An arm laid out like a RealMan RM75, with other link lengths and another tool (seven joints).
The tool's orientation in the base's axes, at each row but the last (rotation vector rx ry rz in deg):
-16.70 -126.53 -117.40
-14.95 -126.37 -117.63
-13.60 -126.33 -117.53
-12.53 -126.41 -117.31
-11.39 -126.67 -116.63
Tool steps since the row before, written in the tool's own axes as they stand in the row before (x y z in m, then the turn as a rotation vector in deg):
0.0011 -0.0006 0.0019 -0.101 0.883 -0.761
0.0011 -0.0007 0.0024 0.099 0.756 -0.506
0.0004 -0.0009 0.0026 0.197 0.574 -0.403
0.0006 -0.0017 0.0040 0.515 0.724 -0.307
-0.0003 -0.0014 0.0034 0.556 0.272 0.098
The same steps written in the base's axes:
-0.0011 0.0019 -0.0005 0.256 -0.704 0.899
-0.0011 0.0024 -0.0006 0.042 -0.449 0.796
-0.0005 0.0025 -0.0010 -0.088 -0.356 0.630
-0.0009 0.0039 -0.0019 -0.371 -0.242 0.829
0.0000 0.0033 -0.0017 -0.497 0.125 0.361

